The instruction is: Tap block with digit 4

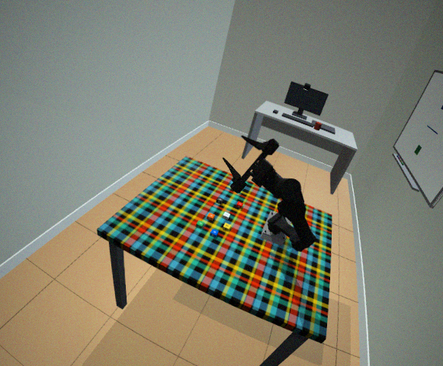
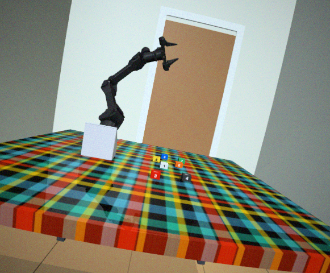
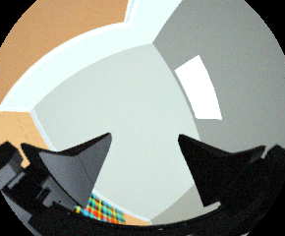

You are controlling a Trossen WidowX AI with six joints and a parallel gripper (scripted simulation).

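Right now my gripper tip is 10 cm short of the black block, 50 cm to the left of it and 59 cm above it. Round my gripper tip: blue block 3 cm ahead, 24 cm to the right, 59 cm below; green block 11 cm ahead, 26 cm to the right, 59 cm below; yellow block 1 cm behind, 32 cm to the right, 59 cm below.
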